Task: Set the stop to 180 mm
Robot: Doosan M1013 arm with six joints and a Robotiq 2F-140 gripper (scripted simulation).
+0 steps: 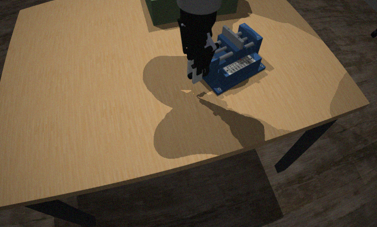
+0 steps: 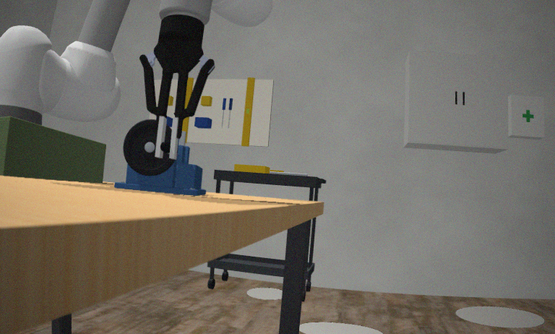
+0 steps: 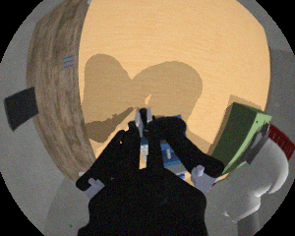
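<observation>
Now: the handwheel 1 cm behind my hand, 2 cm to the left of it and 2 cm below it. From my hand the other things lie so: stop plate (6 cm behind, 15 cm to the left).
</observation>
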